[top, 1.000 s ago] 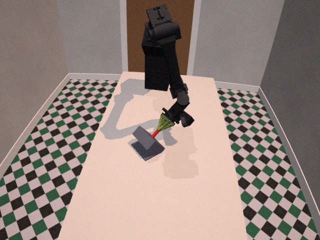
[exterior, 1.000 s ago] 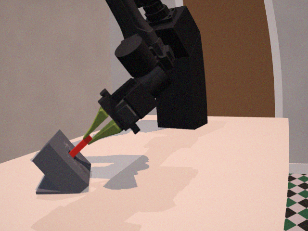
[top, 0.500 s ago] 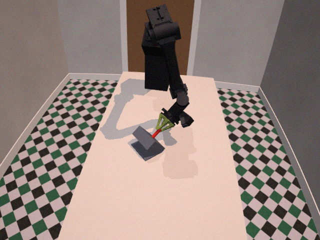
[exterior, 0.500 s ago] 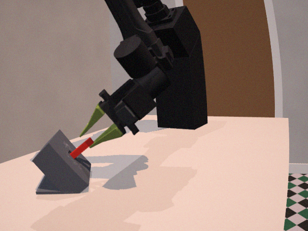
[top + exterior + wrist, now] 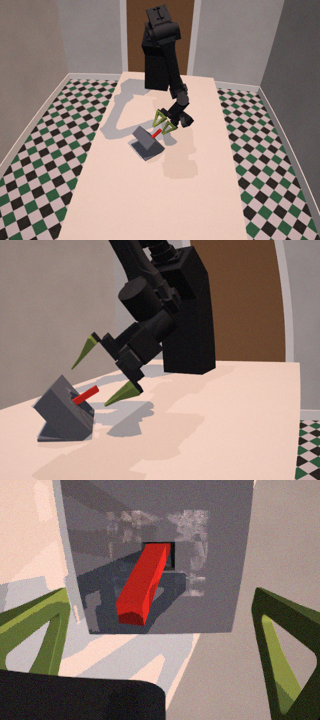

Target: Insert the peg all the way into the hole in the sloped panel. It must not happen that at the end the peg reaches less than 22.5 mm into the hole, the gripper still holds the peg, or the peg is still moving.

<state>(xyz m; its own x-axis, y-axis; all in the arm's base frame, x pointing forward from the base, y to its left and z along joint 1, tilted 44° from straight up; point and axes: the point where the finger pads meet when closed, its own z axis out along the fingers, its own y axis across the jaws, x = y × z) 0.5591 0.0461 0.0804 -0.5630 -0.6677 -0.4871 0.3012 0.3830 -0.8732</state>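
Now: hand 20 mm short of the red peg, 20 mm to the left of it and 30 mm above it.
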